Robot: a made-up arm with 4 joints.
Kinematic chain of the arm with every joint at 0, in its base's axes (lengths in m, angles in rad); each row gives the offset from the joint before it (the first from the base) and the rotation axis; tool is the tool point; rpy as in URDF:
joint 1: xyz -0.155 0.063 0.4 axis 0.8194 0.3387 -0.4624
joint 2: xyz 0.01 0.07 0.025 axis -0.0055 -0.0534 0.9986
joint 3: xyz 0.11 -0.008 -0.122 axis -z
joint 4: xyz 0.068 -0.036 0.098 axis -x
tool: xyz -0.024 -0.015 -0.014 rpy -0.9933 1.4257 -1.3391
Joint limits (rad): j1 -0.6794..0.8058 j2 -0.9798..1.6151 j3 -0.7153..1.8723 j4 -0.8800..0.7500
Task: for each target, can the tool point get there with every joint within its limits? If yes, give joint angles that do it. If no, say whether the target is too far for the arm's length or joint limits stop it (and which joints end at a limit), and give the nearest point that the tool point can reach.
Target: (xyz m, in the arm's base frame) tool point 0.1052 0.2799 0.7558
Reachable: no: too far | nearest point -0.0218 0.2318 0.5343 | short by 0.260 m
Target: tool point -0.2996 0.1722 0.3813
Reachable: no: joint limits stop it (at a limit: joint 1, joint 2, joint 3, joint 4) | nearest point -0.1434 0.1732 0.3463 | short by 0.160 m
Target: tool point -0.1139 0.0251 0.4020
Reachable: yes | joints -0.4309 -0.7095 1.0270 -0.1627
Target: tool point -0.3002 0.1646 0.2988
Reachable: no: joint limits stop it (at a limit: joint 1, joint 2, joint 3, joint 4) | nearest point -0.1963 0.2527 0.2613 | short by 0.141 m
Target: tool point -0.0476 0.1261 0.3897
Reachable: yes | joints -0.4762 0.4456 1.0779 0.1570
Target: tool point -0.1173 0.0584 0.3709
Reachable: yes | joints 0.5325 -0.4788 1.5876 -0.4291
